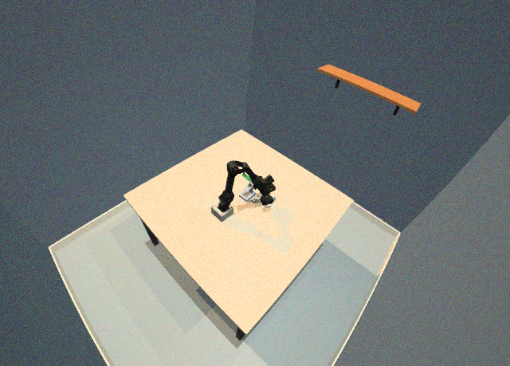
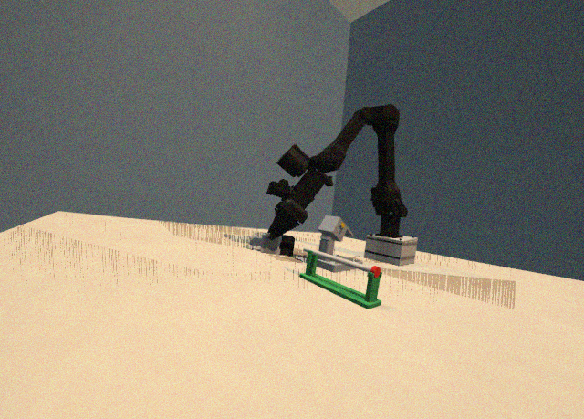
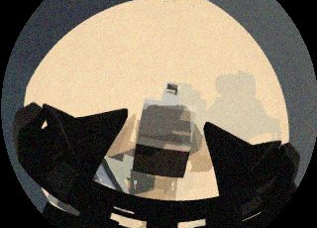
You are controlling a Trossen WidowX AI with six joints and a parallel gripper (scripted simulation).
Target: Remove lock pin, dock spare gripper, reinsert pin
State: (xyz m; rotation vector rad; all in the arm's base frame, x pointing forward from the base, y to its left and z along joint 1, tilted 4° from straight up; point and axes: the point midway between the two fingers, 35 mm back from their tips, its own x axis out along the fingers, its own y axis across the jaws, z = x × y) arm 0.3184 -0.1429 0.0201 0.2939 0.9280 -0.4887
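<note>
My gripper tip is now 1 cm past the spare gripper and 2 cm above it. The rest, counted from my gripper tip: green cradle 5 cm ahead, 27 cm to the left, 1 cm below; then grey mount 7 cm behind, 16 cm to the left, 1 cm above.
</note>
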